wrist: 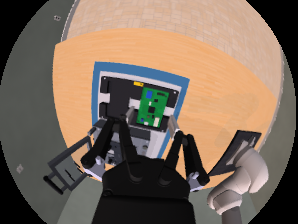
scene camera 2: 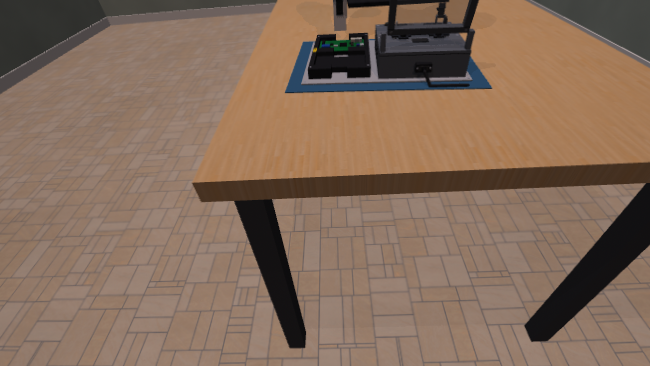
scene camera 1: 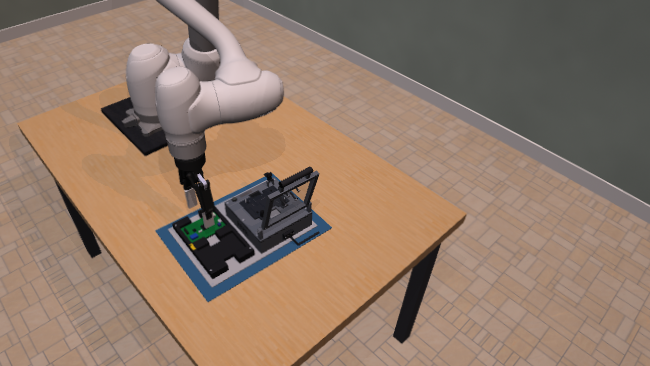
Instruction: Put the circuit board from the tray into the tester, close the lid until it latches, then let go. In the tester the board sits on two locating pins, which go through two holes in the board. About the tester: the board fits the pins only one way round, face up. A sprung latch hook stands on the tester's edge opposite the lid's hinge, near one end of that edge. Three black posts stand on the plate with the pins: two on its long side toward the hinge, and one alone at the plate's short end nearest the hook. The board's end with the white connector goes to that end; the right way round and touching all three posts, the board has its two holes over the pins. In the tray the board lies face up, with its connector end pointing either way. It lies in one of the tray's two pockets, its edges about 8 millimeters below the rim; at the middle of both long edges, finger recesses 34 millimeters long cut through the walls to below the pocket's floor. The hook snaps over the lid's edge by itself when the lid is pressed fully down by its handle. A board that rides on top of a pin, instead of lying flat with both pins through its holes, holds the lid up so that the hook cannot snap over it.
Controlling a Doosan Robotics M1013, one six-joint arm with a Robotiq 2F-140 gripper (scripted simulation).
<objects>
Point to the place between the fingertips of my gripper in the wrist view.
At 151, 115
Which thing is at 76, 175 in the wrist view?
A lid.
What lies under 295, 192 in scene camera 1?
A lid.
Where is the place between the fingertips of my gripper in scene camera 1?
At 201, 215
</objects>
